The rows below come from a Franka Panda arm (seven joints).
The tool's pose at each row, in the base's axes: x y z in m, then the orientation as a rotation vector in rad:
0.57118, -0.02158, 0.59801, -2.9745, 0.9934, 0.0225
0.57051, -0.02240, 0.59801, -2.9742, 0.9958, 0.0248
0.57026, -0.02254, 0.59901, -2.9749, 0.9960, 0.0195
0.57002, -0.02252, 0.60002, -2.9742, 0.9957, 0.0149
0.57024, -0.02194, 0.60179, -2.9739, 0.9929, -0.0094
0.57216, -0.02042, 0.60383, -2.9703, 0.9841, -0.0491
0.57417, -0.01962, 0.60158, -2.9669, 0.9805, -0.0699
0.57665, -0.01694, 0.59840, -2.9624, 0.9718, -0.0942
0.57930, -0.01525, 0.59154, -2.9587, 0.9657, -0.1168
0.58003, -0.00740, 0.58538, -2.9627, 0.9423, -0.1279
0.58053, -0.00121, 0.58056, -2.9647, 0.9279, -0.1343
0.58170, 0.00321, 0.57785, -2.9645, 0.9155, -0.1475
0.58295, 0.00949, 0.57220, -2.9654, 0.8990, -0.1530
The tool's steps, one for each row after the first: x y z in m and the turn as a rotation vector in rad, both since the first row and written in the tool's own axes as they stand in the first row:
-0.00004, 0.00106, 0.00000, -0.0009, -0.0012, 0.0015
-0.00017, 0.00132, -0.00100, -0.0005, 0.0022, 0.0015
-0.00039, 0.00145, -0.00201, 0.0012, 0.0047, 0.0014
-0.00059, 0.00085, -0.00377, 0.0072, 0.0190, -0.0002
0.00000, -0.00152, -0.00582, 0.0207, 0.0413, -0.0050
0.00116, -0.00337, -0.00359, 0.0287, 0.0527, -0.0065
0.00158, -0.00700, -0.00041, 0.0397, 0.0655, -0.0110
0.00279, -0.00993, 0.00643, 0.0487, 0.0779, -0.0141
-0.00125, -0.01664, 0.01266, 0.0536, 0.0838, -0.0292
-0.00450, -0.02189, 0.01754, 0.0569, 0.0871, -0.0384
-0.00618, -0.02612, 0.02028, 0.0627, 0.0942, -0.0461
-0.00887, -0.03189, 0.02597, 0.0673, 0.0965, -0.0564

